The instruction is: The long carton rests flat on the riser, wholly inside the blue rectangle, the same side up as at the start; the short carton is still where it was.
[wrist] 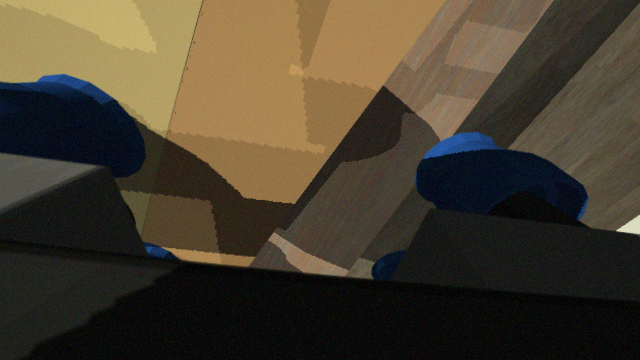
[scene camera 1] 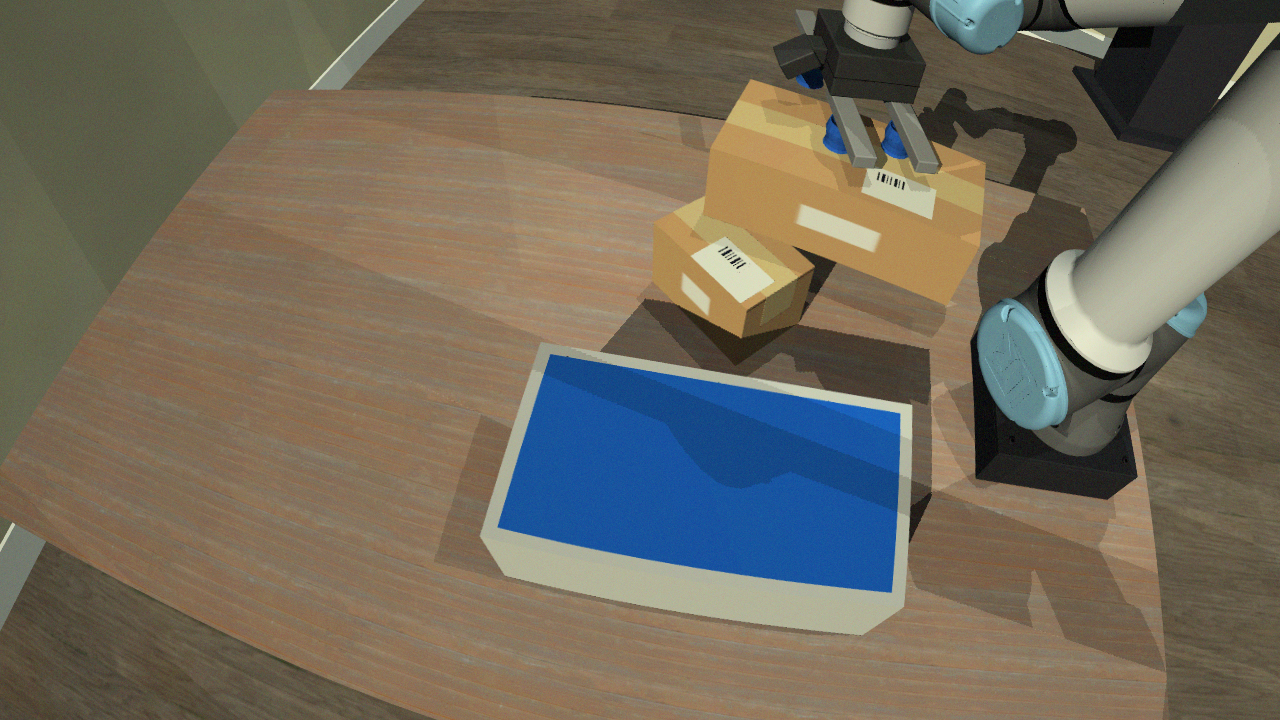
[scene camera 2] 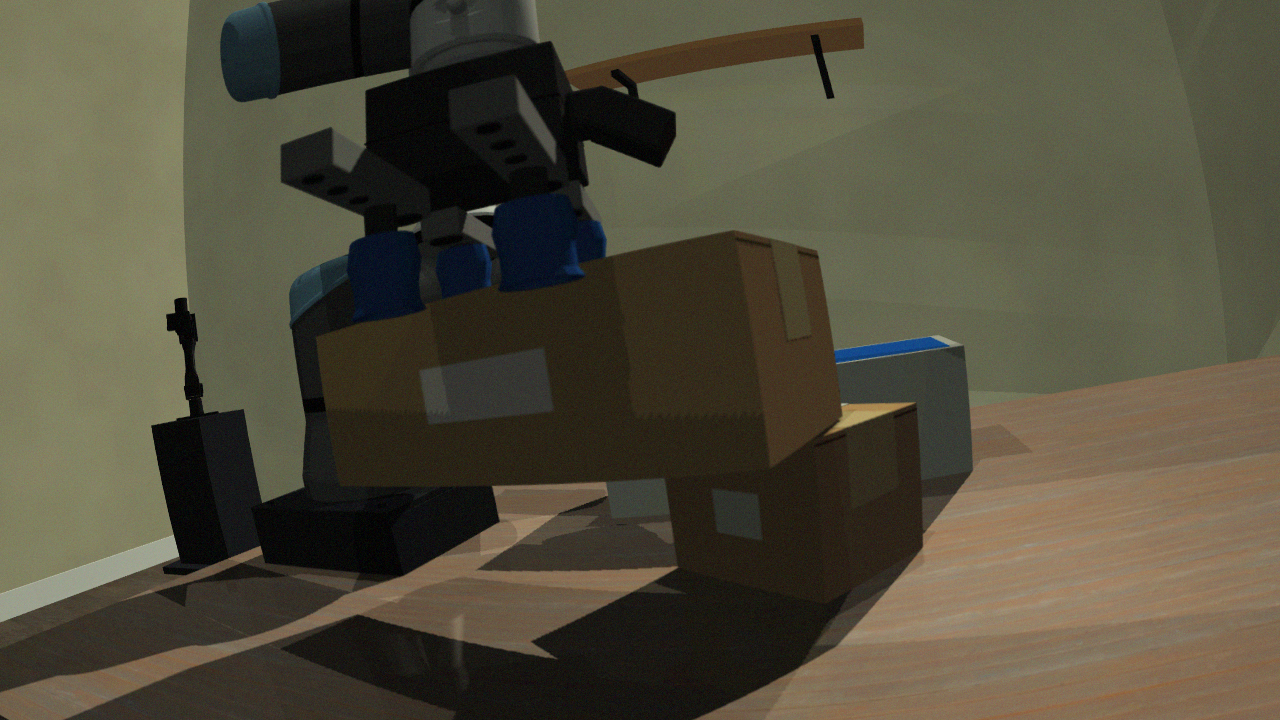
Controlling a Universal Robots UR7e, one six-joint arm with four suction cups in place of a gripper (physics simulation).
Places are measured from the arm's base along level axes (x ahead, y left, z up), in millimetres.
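Where they show: hand, tool point: (wrist: 293,214) (scene camera 2: 498,307).
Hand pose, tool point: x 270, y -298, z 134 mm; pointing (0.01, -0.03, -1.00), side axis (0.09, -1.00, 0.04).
Each offset is from my tool point to the centre of the thing.
The long carton {dx +6, dy +82, dz -42 mm} (scene camera 1: 760,192) (scene camera 2: 590,429) (wrist: 250,100) hangs above the table, roughly level, label and tape up. My gripper (scene camera 1: 865,141) (scene camera 2: 465,268) is on its top; blue suction cups touch it nearer the robot-base end. The short carton {dx +138, dy +139, dz -146 mm} (scene camera 1: 666,259) (scene camera 2: 796,537) stands on the table, label up, turned at an angle to the riser. The long carton's low end overlaps its back edge in both scene views; whether they touch is unclear. The white riser (scene camera 1: 698,591) (scene camera 2: 904,420) bears the blue rectangle {dx +161, dy +419, dz -77 mm} (scene camera 1: 626,483) (scene camera 2: 886,347), with no carton on it.
The robot base (scene camera 1: 1056,470) (scene camera 2: 331,537) stands right of the riser in scene view 1. The arm's lower link (scene camera 1: 1181,205) rises beside the long carton's right end. A dark pedestal (scene camera 1: 1172,80) (scene camera 2: 205,483) stands behind the table. A wooden wall shelf (scene camera 2: 742,53) hangs on the wall.
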